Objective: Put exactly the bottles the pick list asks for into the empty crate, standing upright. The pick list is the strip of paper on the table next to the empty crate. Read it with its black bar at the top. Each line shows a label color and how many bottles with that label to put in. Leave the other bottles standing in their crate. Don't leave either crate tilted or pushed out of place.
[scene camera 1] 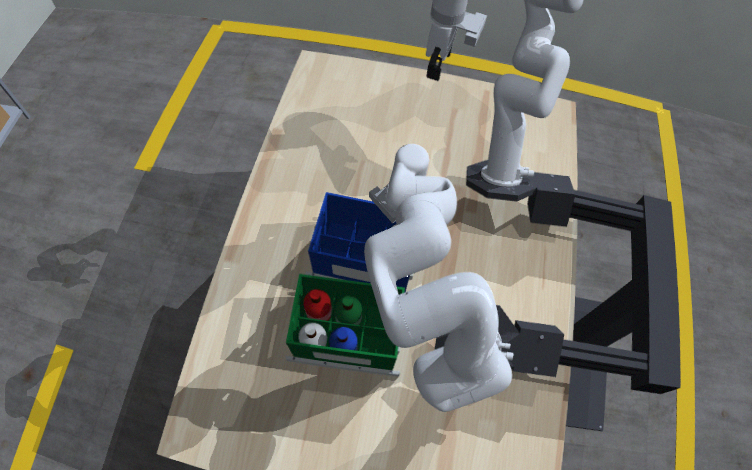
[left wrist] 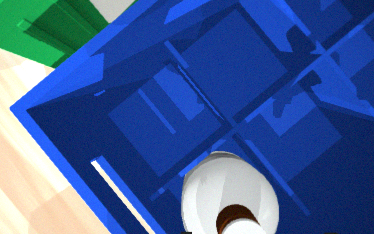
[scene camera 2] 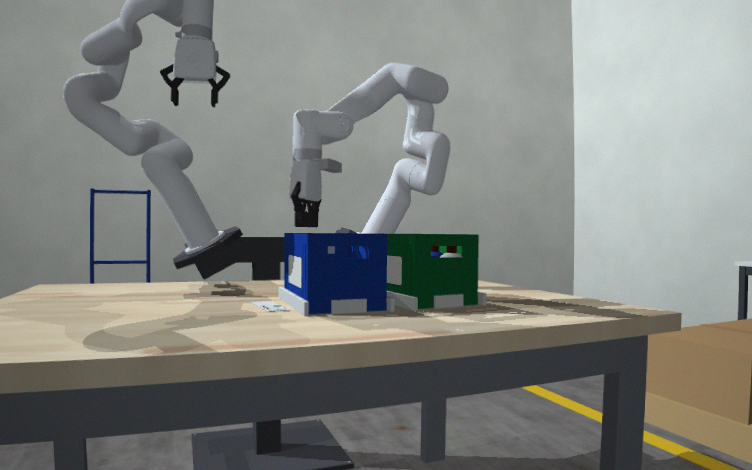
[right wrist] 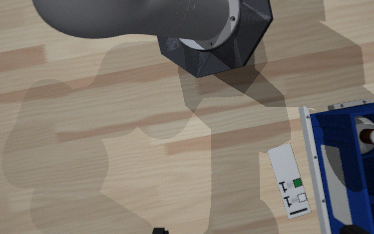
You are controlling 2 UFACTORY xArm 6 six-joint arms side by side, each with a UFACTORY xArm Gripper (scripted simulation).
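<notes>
Scene camera 2 shows the left gripper [scene camera 2: 306, 227] together with the right gripper [scene camera 2: 194, 105] and a blue crate [scene camera 2: 358, 269]. In scene camera 1, the crate [scene camera 1: 344, 224] is visible again, and so is the right gripper [scene camera 1: 438, 66]. The left wrist view also has the crate [left wrist: 147, 112].
</notes>
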